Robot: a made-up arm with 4 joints. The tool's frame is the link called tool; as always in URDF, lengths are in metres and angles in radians.
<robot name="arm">
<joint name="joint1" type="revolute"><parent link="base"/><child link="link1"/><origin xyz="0.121 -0.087 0.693" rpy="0 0 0"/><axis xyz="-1 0 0"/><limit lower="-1.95" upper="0.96"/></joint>
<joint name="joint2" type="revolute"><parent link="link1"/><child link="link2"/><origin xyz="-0.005 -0.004 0.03" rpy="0 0 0"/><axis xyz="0 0 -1"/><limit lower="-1.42" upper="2.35"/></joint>
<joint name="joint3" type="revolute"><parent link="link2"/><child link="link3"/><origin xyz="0.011 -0.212 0.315" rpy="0 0 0"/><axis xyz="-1 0 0"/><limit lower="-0.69" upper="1.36"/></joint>
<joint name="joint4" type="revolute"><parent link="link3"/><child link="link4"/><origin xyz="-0.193 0.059 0.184" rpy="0 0 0"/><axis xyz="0 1 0"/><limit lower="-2.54" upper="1.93"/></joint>
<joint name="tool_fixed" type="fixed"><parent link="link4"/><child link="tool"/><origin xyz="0.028 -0.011 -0.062" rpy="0 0 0"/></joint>
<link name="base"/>
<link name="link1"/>
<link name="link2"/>
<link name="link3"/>
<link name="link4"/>
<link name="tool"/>
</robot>
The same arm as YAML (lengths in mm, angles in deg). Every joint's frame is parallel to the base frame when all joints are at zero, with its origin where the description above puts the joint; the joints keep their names.
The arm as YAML. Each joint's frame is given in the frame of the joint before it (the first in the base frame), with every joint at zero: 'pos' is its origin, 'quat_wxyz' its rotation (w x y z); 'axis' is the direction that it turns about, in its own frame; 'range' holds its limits. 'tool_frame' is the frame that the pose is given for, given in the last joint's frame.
length_unit: mm
angle_unit: deg
joints:
  - joint: joint1
    pos: [121.0, -87.0, 693.0]
    quat_wxyz: [1.0, 0.0, 0.0, 0.0]
    axis: "-x"
    range: [-111.73, 55.0]
  - joint: joint2
    pos: [-5.0, -4.0, 30.0]
    quat_wxyz: [1.0, 0.0, 0.0, 0.0]
    axis: "-z"
    range: [-81.36, 134.65]
  - joint: joint3
    pos: [11.0, -212.0, 315.0]
    quat_wxyz: [1.0, 0.0, 0.0, 0.0]
    axis: "-x"
    range: [-39.53, 77.92]
  - joint: joint4
    pos: [-193.0, 59.0, 184.0]
    quat_wxyz: [1.0, 0.0, 0.0, 0.0]
    axis: "+y"
    range: [-145.53, 110.58]
tool_frame:
  pos: [28.0, -11.0, -62.0]
  quat_wxyz: [1.0, 0.0, 0.0, 0.0]

